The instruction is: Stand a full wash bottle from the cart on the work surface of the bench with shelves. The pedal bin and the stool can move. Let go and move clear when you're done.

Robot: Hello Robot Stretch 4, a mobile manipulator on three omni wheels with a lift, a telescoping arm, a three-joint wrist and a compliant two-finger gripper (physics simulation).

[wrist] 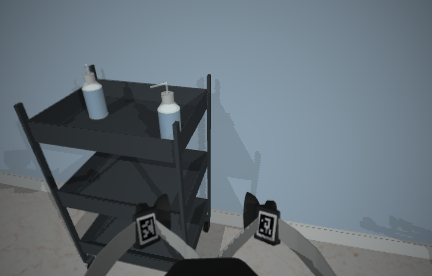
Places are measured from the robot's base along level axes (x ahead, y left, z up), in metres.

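Pixels of known places: hand at its tool point: [207, 214].
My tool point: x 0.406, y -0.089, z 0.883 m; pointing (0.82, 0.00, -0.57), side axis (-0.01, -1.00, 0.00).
Behind a point stands the place of what it marks.
A dark three-tier cart [102, 137] {x 0.845, y 0.175, z 0.682 m} stands at the left against the wall. Two wash bottles stand upright on its top tray. One wash bottle [96, 102] {x 1.032, y 0.248, z 0.694 m} is near the left side, with its spout pointing up. The other wash bottle [169, 114] {x 0.873, y 0.000, z 0.732 m} is near the right front corner, its spout bent to the left and its lower part partly hidden by the tray's rim and corner post. Both look filled with blue up to the shoulder. My gripper [205, 212] {x 0.406, y -0.089, z 0.883 m} is open and empty, in front of and below the top tray. The bench with shelves does not show.
A blue wall [320, 110] {x 1.060, y -0.496, z 0.642 m} rises behind the cart, with a pale baseboard [320, 233] {x 1.014, y -0.623, z 0.027 m} along its foot. The cart's right front post [179, 175] {x 0.782, y -0.024, z 0.602 m} stands beside the left finger in the view. The pedal bin and the stool do not show.
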